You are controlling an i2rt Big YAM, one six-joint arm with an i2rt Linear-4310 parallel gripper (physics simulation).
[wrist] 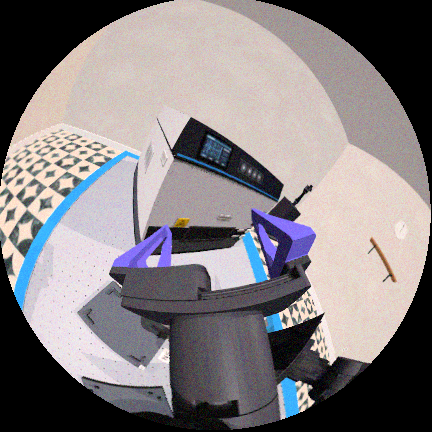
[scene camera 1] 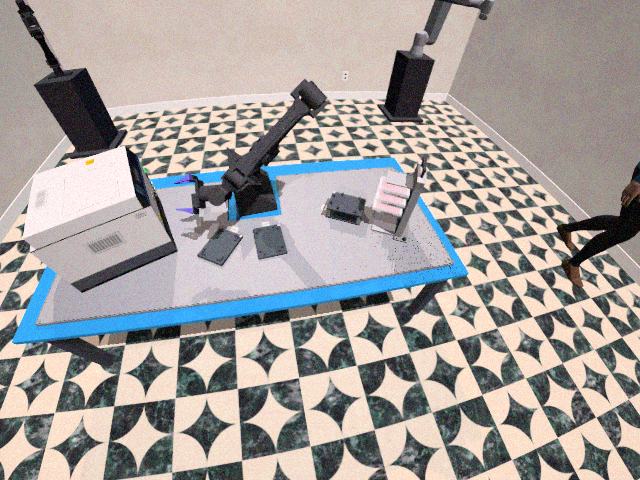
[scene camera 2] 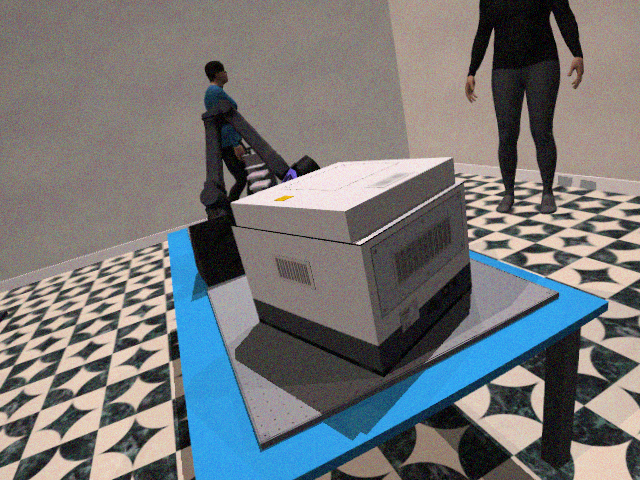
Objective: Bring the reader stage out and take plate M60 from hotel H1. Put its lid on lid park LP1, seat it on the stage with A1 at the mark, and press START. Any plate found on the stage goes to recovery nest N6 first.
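Places are measured from the arm's base along level axes (x right, y ahead, z up), in millimetres.
Pixels of known places: gripper, fingertip midpoint: point(wrist: 208, 221) point(scene camera 1: 175, 196); arm's base at its link origin: point(wrist: 292, 360) point(scene camera 2: 224, 231).
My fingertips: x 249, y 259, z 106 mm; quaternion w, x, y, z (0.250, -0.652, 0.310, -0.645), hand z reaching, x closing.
Note:
Ahead of a thing's pixels: the offset from my fingertips to its top centre. "pt": to the spot under its first point.
The white reader {dx +316, dy -31, dz +81 mm} point(scene camera 1: 77, 206) point(scene camera 2: 315, 268) point(wrist: 210, 185) stands at the table's left end. In the wrist view its lit screen {pt dx +103, dy +12, dz +56 mm} point(wrist: 216, 149) and round buttons {pt dx +142, dy -87, dz +53 mm} point(wrist: 251, 172) face me, above a grey front with a yellow label {pt dx +95, dy -7, dz -100 mm} point(wrist: 182, 222). No extended stage shows. My gripper point(scene camera 1: 178, 195) point(wrist: 208, 221) is open and empty, pointing at the reader's lower front, a short way off; one finger shows behind the reader in scene camera 2. Two dark flat holders {pt dx -117, dy +73, dz -229 mm} point(scene camera 1: 220, 246) {pt dx -322, dy +75, dz -231 mm} point(scene camera 1: 269, 241) lie mid-table; their labels are unreadable. The hotel point(scene camera 1: 410, 202) at right holds several pink-white plates {dx -851, dy +26, dz -72 mm} point(scene camera 1: 391, 200); M60 cannot be identified.
A raised dark block {dx -690, dy -58, dz -165 mm} point(scene camera 1: 345, 207) stands between the arm base point(scene camera 1: 256, 198) and the hotel. The table has a blue rim point(scene camera 1: 248, 308) point(scene camera 2: 320, 454). A person point(scene camera 2: 526, 103) stands beyond the table; another point(scene camera 2: 214, 90) is behind the arm.

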